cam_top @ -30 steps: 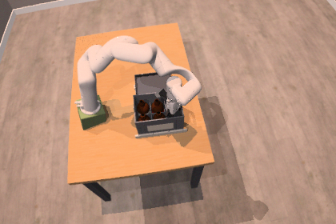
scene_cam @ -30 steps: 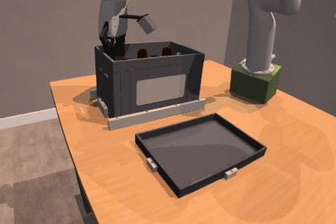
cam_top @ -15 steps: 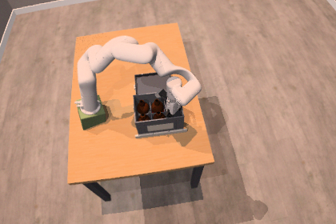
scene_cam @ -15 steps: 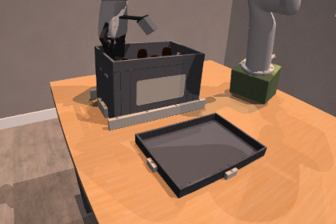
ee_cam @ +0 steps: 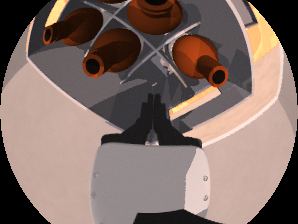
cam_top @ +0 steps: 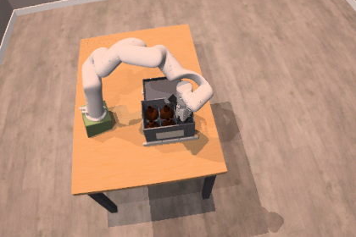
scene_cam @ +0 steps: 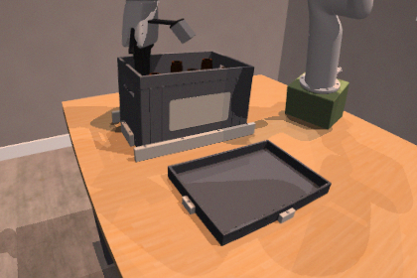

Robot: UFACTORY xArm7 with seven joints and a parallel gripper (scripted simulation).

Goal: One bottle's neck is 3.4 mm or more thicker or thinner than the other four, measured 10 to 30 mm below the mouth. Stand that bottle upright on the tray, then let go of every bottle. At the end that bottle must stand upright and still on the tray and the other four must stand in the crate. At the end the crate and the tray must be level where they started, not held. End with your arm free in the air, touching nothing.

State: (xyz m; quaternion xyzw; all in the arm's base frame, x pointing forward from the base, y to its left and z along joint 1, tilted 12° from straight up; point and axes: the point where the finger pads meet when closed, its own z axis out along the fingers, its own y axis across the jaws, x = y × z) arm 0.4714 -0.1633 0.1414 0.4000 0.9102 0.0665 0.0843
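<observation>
Right now the glass bottle is 90 mm to the left of my hand and 70 mm below it. Round my hand: crate (90 mm behind, 50 mm to the left, 70 mm below); dark tray (90 mm behind, 320 mm to the left, 150 mm below).
</observation>
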